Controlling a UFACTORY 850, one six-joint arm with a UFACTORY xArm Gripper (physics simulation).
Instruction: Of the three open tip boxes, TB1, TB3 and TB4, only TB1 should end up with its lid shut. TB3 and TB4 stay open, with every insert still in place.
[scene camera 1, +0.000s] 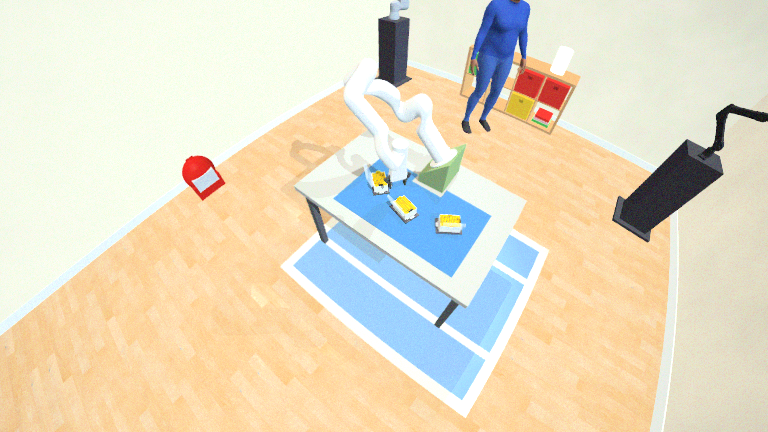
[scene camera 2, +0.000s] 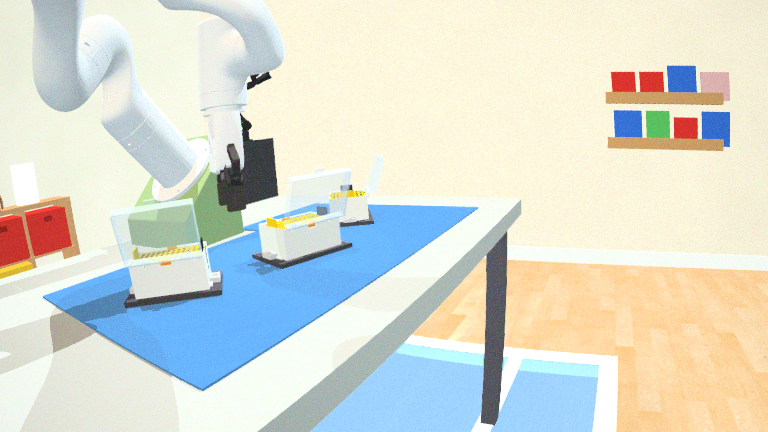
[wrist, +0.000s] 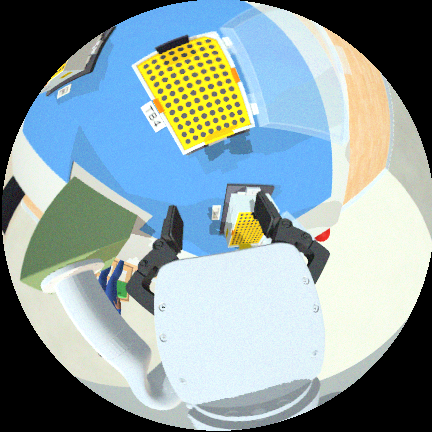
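TB1 (scene camera 1: 380, 188) (scene camera 2: 355, 209) (wrist: 246, 229) is a white box with a yellow insert and its clear lid (scene camera 2: 376, 174) raised. My gripper (scene camera 1: 397, 183) (scene camera 2: 232, 197) (wrist: 217, 206) is open and empty, fingers down, close beside TB1. In the wrist view, its right finger covers part of TB1 and its lid. TB4 (scene camera 1: 403, 206) (scene camera 2: 303, 239) (wrist: 197, 92) stands in the middle with its clear lid (scene camera 2: 319, 188) (wrist: 295, 80) open and yellow insert seated. TB3 (scene camera 1: 450, 221) (scene camera 2: 171, 280) (wrist: 80, 60) also has its lid (scene camera 2: 155, 228) open and its insert in place; the wrist view cuts it off.
The boxes stand on a blue mat (scene camera 1: 354, 196) (scene camera 2: 268, 322) (wrist: 150, 175) on the pale table (scene camera 1: 483, 274). The green wedge-shaped arm base (scene camera 1: 443, 177) (scene camera 2: 214, 220) (wrist: 75, 225) stands at the mat's edge, with the white arm (scene camera 1: 429, 126) rising from it.
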